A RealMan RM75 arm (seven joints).
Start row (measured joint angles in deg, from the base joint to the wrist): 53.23, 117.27, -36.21, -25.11, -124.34, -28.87, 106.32
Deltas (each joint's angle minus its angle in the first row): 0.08, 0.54, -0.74, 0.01, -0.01, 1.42, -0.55; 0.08, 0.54, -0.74, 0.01, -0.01, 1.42, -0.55; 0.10, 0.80, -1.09, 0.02, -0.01, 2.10, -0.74; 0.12, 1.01, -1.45, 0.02, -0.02, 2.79, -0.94; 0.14, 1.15, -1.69, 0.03, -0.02, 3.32, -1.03; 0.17, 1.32, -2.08, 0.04, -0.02, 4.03, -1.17; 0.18, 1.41, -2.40, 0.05, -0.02, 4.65, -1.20; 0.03, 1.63, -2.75, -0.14, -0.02, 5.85, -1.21; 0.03, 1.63, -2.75, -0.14, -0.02, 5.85, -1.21; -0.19, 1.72, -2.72, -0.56, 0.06, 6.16, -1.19; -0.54, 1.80, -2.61, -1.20, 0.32, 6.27, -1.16; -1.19, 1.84, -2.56, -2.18, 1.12, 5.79, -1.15; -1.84, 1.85, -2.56, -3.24, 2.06, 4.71, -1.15; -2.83, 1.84, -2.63, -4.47, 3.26, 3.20, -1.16; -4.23, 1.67, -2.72, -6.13, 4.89, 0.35, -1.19; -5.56, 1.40, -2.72, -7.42, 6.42, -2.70, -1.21; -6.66, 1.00, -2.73, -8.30, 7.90, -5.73, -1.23; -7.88, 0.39, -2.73, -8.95, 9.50, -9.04, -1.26; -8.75, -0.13, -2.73, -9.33, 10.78, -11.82, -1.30; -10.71, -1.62, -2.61, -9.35, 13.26, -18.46, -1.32; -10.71, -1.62, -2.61, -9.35, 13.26, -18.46, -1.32; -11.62, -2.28, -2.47, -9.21, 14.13, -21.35, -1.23; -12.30, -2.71, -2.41, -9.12, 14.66, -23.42, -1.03
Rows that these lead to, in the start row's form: 53.31, 117.81, -36.95, -25.10, -124.35, -27.45, 105.77; 53.31, 117.81, -36.95, -25.10, -124.35, -27.45, 105.77; 53.33, 118.07, -37.30, -25.09, -124.35, -26.77, 105.58; 53.35, 118.28, -37.66, -25.09, -124.36, -26.08, 105.38; 53.37, 118.42, -37.90, -25.08, -124.36, -25.55, 105.29; 53.40, 118.59, -38.29, -25.07, -124.36, -24.84, 105.15; 53.41, 118.68, -38.61, -25.06, -124.36, -24.22, 105.12; 53.26, 118.90, -38.96, -25.25, -124.36, -23.02, 105.11; 53.26, 118.90, -38.96, -25.25, -124.36, -23.02, 105.11; 53.04, 118.99, -38.93, -25.67, -124.28, -22.71, 105.13; 52.69, 119.07, -38.82, -26.31, -124.02, -22.60, 105.16; 52.04, 119.11, -38.77, -27.29, -123.22, -23.08, 105.17; 51.39, 119.12, -38.77, -28.35, -122.28, -24.16, 105.17; 50.40, 119.11, -38.84, -29.58, -121.08, -25.67, 105.16; 49.00, 118.94, -38.93, -31.24, -119.45, -28.52, 105.13; 47.67, 118.67, -38.93, -32.53, -117.92, -31.57, 105.11; 46.57, 118.27, -38.94, -33.41, -116.44, -34.60, 105.09; 45.35, 117.66, -38.94, -34.06, -114.84, -37.91, 105.06; 44.48, 117.14, -38.94, -34.44, -113.56, -40.69, 105.02; 42.52, 115.65, -38.82, -34.46, -111.08, -47.33, 105.00; 42.52, 115.65, -38.82, -34.46, -111.08, -47.33, 105.00; 41.61, 114.99, -38.68, -34.32, -110.21, -50.22, 105.09; 40.93, 114.56, -38.62, -34.23, -109.68, -52.29, 105.29
